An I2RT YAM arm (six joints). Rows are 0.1 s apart.
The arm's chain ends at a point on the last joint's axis. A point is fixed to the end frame.
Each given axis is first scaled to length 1.
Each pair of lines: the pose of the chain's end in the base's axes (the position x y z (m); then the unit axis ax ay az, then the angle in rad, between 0 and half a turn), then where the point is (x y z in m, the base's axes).
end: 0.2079, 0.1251, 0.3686, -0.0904, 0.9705, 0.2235, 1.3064
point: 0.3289 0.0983 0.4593
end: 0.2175, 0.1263, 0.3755, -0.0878, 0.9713, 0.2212, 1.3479
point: 0.3423 0.1004 0.4612
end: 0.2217, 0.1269, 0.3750, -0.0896, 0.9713, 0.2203, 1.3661
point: 0.3481 0.1019 0.4586
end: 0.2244, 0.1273, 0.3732, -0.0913, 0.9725, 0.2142, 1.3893
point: 0.3527 0.1030 0.4541
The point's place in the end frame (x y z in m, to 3 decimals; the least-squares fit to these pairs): -0.058 -0.053 0.132
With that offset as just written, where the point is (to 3 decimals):
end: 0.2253, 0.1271, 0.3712, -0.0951, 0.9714, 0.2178, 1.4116
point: 0.355 0.105 0.450
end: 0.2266, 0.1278, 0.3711, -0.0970, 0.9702, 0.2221, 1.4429
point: 0.359 0.107 0.446
